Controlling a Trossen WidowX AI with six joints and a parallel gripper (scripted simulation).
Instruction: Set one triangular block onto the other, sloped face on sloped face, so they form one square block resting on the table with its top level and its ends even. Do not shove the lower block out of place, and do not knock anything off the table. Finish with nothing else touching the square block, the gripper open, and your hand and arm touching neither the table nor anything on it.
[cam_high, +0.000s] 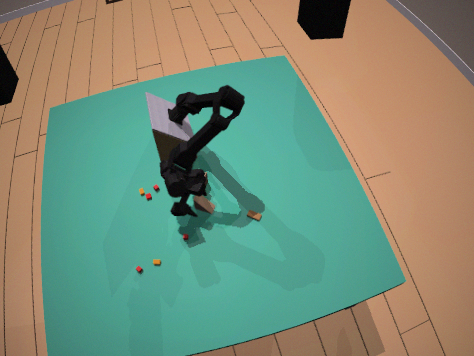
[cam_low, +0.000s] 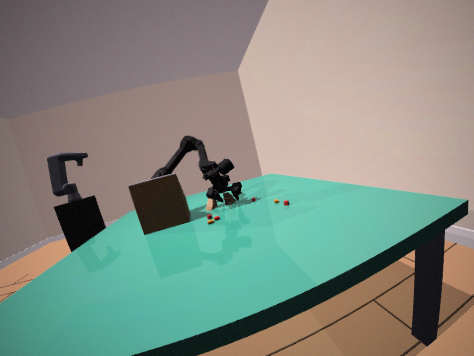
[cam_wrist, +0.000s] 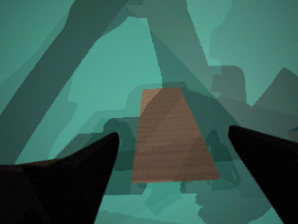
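Now: the small flat brown block 80 mm ahead of my gripper tip, 180 mm to the left of it and 10 mm below it.
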